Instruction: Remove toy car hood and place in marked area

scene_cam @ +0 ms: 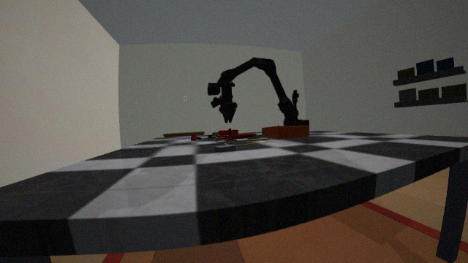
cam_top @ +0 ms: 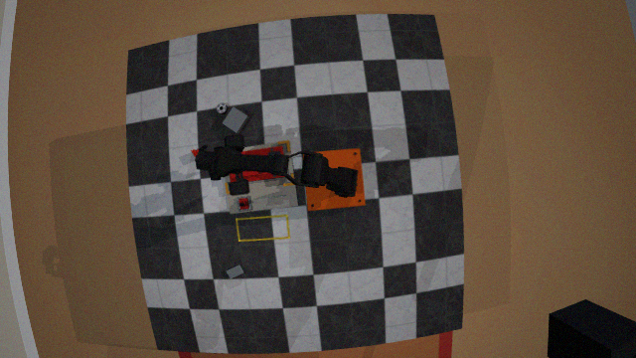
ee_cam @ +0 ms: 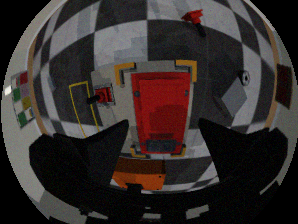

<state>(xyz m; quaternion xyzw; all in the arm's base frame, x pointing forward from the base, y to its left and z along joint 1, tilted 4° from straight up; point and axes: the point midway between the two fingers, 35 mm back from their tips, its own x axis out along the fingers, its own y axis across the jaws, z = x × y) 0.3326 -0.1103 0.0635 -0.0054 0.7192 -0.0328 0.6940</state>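
Right now my gripper tip is 50 mm above the red hood panel. Round my gripper tip: white wheel (230 mm to the right, 80 mm below, 60 mm ahead).
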